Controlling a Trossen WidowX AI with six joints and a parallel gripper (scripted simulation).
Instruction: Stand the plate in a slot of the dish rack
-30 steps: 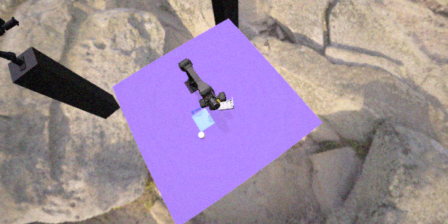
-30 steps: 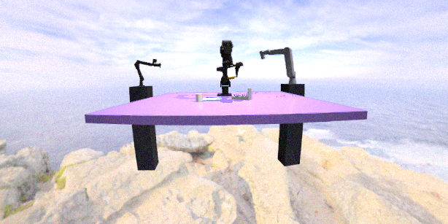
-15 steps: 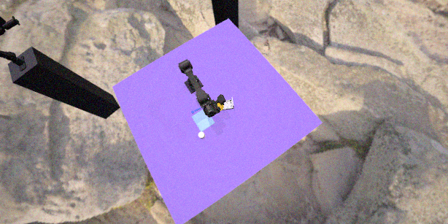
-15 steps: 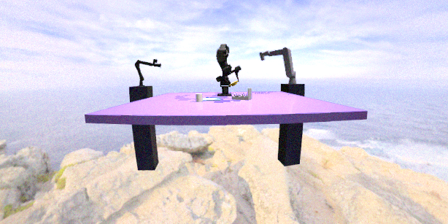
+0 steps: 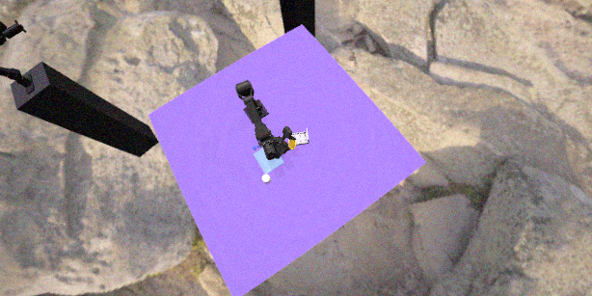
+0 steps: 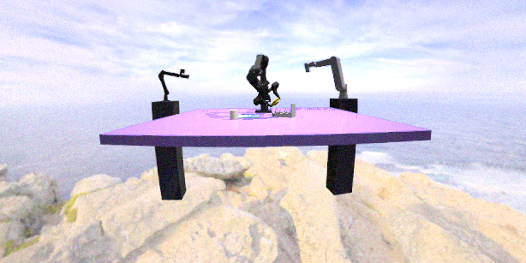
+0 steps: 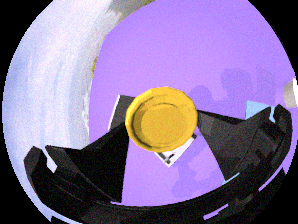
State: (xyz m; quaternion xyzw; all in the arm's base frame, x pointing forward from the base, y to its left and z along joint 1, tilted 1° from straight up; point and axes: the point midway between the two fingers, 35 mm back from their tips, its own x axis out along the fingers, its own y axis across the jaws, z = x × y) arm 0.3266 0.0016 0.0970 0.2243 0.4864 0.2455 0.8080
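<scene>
Now: the grey dish rack 60 mm below my gripper tip, 50 mm to the left of it and 30 mm behind it. Also, from my gripper tip: white cup 240 mm to the right, 60 mm below, 40 mm ahead; light blue mat 160 mm to the right, 80 mm below, 60 mm behind; yellow plate right at my gripper tip.
</scene>
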